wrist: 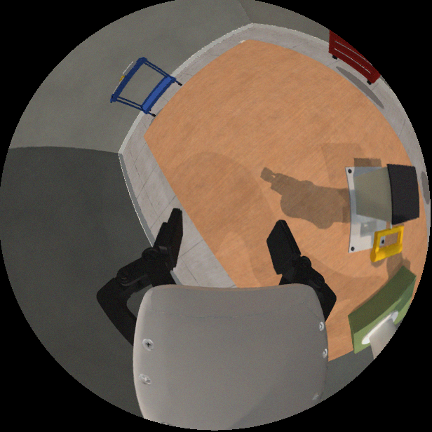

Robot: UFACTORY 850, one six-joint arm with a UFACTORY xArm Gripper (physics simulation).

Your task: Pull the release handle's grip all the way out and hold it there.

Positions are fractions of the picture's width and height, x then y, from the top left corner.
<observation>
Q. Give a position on a grey mounting plate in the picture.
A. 0.84, 0.54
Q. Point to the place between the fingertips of my gripper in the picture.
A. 0.53, 0.52
</observation>
